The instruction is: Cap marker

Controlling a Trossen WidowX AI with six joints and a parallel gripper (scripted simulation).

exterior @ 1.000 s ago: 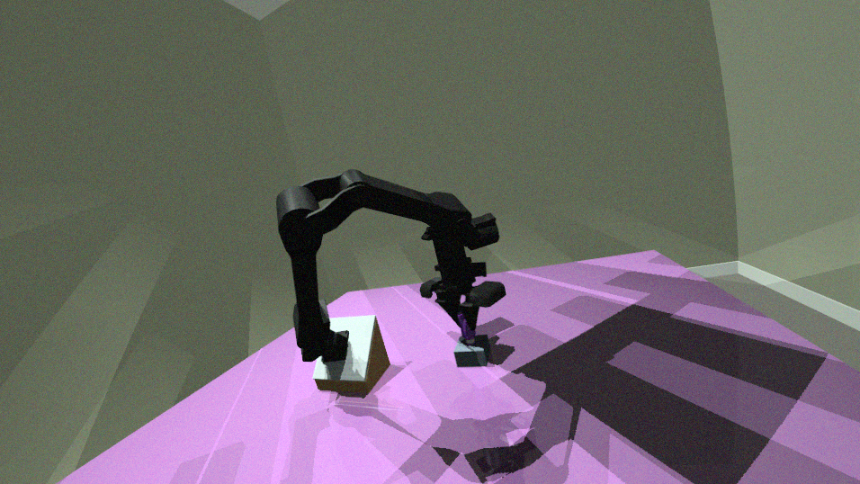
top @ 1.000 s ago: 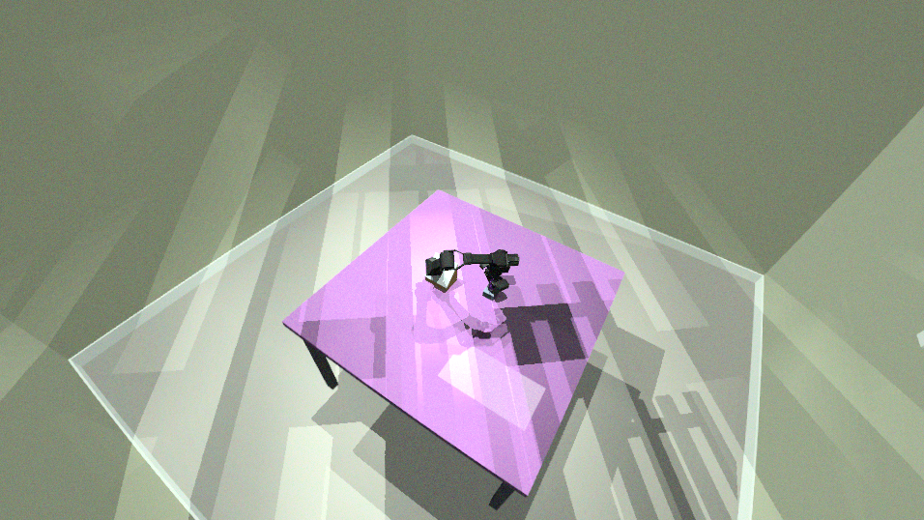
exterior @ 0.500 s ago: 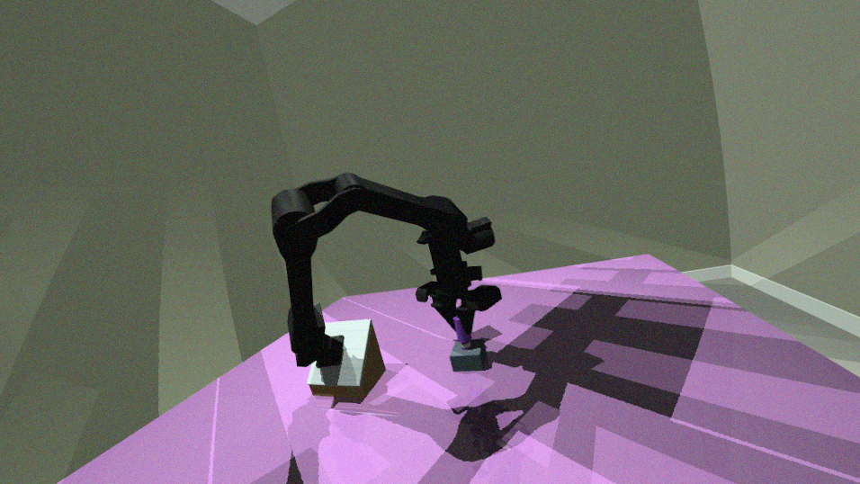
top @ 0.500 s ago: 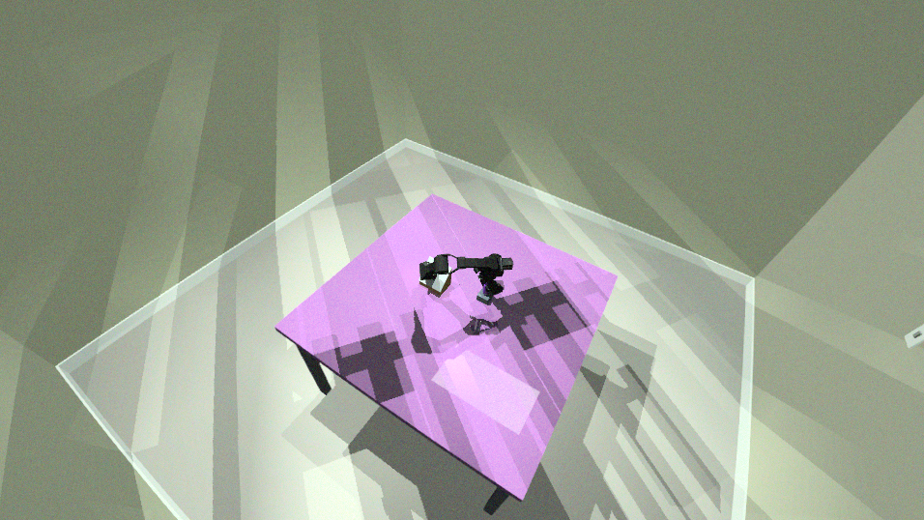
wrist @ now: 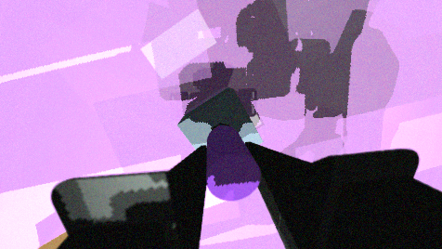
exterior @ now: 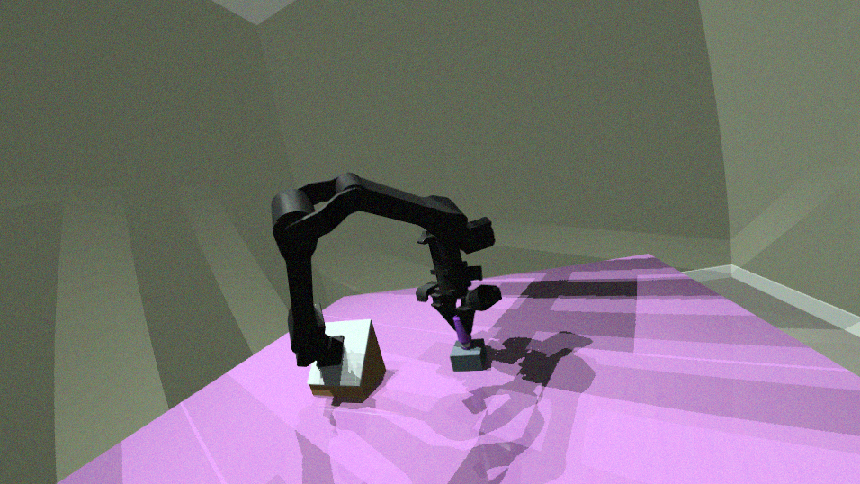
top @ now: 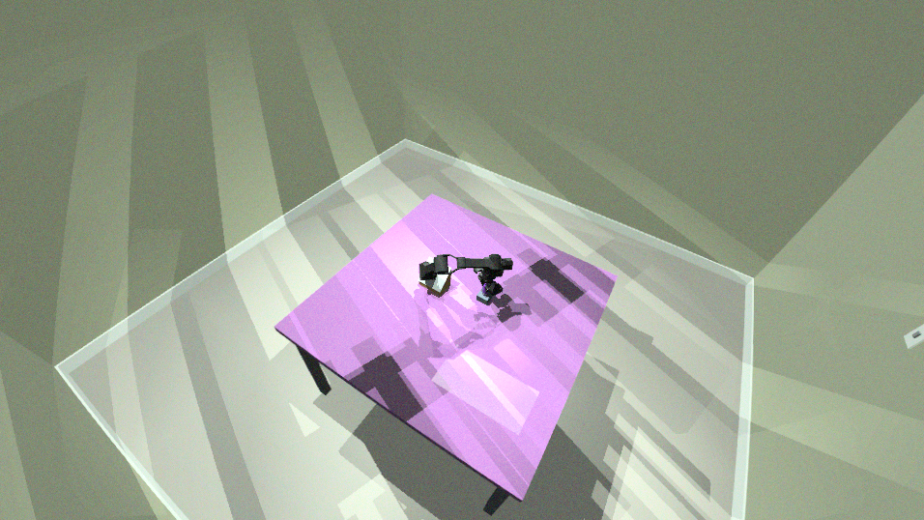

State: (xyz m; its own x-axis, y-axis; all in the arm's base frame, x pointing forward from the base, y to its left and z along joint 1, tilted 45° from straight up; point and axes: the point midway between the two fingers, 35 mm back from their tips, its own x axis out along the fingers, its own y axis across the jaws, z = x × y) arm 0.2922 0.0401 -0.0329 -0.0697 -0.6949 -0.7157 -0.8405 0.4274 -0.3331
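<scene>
The purple cap lies 1 cm above my gripper tip. The rest, counted from my gripper tip: dark grey-green holder block: 5 cm below.
</scene>
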